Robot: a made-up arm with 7 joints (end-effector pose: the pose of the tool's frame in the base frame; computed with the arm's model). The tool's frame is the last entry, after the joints.
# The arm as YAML. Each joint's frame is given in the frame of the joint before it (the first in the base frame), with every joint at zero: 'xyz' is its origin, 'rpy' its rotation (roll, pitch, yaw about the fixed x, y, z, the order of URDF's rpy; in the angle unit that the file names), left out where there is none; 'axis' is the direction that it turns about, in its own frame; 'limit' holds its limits. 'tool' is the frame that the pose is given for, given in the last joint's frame.
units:
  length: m
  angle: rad
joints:
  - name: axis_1
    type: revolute
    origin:
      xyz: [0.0, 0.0, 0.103]
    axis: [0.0, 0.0, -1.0]
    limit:
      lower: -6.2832
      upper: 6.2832
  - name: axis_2
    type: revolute
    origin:
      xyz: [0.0, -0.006, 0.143]
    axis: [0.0, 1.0, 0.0]
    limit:
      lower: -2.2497
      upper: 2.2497
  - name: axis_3
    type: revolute
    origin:
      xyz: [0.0, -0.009, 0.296]
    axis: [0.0, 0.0, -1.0]
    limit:
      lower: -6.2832
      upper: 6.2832
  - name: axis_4
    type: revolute
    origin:
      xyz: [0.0, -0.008, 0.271]
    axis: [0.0, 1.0, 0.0]
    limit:
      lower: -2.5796
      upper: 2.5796
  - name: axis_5
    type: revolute
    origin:
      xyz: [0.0, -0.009, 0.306]
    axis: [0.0, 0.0, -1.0]
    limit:
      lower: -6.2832
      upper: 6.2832
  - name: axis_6
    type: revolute
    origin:
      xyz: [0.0, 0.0, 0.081]
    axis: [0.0, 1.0, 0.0]
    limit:
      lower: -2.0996
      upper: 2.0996
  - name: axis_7
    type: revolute
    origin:
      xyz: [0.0, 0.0, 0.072]
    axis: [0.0, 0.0, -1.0]
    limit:
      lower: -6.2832
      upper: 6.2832
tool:
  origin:
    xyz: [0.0, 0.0, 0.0]
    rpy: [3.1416, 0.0, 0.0]
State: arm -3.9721 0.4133 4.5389 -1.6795 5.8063 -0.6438 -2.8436
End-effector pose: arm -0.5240 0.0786 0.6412 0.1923 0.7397 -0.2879
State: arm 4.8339 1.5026 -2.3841 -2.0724 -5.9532 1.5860 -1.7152
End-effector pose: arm 0.2947 0.4278 -0.0206 0.9958 -0.4689 0.0856
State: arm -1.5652 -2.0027 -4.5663 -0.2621 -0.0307 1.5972 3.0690
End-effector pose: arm -0.0220 -0.8653 -0.1641 1.3478 0.4557 -1.8455
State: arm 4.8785 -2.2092 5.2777 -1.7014 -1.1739 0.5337 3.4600
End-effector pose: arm 0.3338 -0.3282 -0.2691 0.1820 -0.7101 0.3007
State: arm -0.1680 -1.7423 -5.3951 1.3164 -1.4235 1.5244 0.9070
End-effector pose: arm -0.6376 -0.3881 0.4121 2.5664 0.1594 0.4283
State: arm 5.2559 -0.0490 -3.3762 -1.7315 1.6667 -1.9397 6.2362
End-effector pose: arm 0.1557 0.2956 0.7786 -1.7113 0.0203 0.8994
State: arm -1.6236 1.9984 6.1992 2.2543 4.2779 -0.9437 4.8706
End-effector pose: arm 0.0517 0.1213 -0.1619 -1.5452 1.1614 0.8684
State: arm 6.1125 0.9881 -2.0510 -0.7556 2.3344 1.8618 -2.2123
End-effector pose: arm 0.8032 -0.1028 0.5270 0.1021 0.1217 0.4374
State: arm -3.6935 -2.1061 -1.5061 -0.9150 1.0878 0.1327 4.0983
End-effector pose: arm 0.4261 0.7045 -0.1858 0.3372 1.2760 -1.3371
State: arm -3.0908 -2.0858 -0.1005 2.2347 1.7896 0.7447 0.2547
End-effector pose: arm 0.4426 0.0214 0.4075 2.8222 0.5612 0.8503
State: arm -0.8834 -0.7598 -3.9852 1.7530 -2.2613 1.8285 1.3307
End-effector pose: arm -0.0940 -0.6128 0.4894 -2.7439 0.0681 0.7783
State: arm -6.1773 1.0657 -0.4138 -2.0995 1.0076 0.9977 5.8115
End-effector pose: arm 0.1501 -0.2491 0.7137 -1.9443 -0.1347 -0.1283
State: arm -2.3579 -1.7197 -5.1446 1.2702 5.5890 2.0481 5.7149
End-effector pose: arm 0.6850 -0.2236 0.3208 -2.1554 0.2880 -1.9772
